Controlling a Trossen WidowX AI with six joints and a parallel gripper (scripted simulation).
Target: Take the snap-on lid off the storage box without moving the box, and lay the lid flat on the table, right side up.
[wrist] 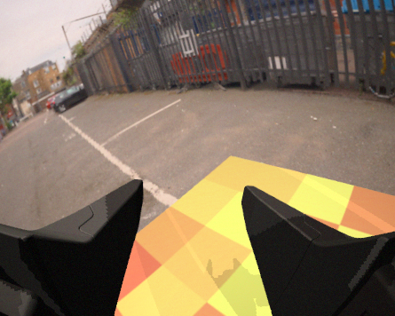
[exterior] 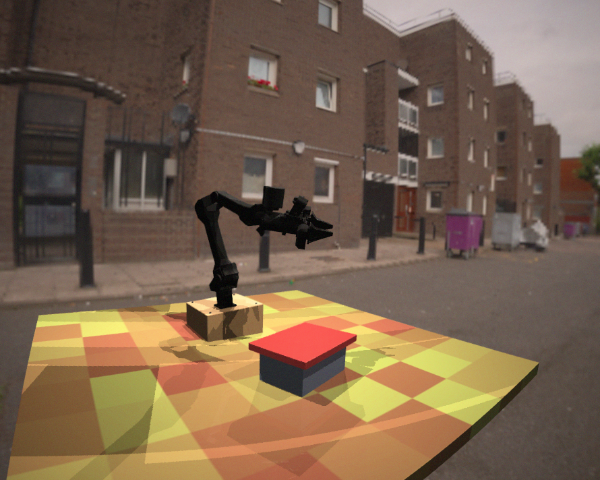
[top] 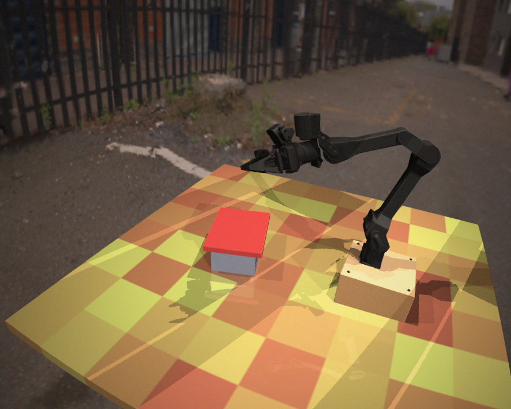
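My gripper tip is 8 cm short of the red lid, 15 cm to the left of it and 29 cm above it. From my gripper tip the other things lie so: grey-blue storage box (8 cm ahead, 15 cm to the right, 33 cm below).
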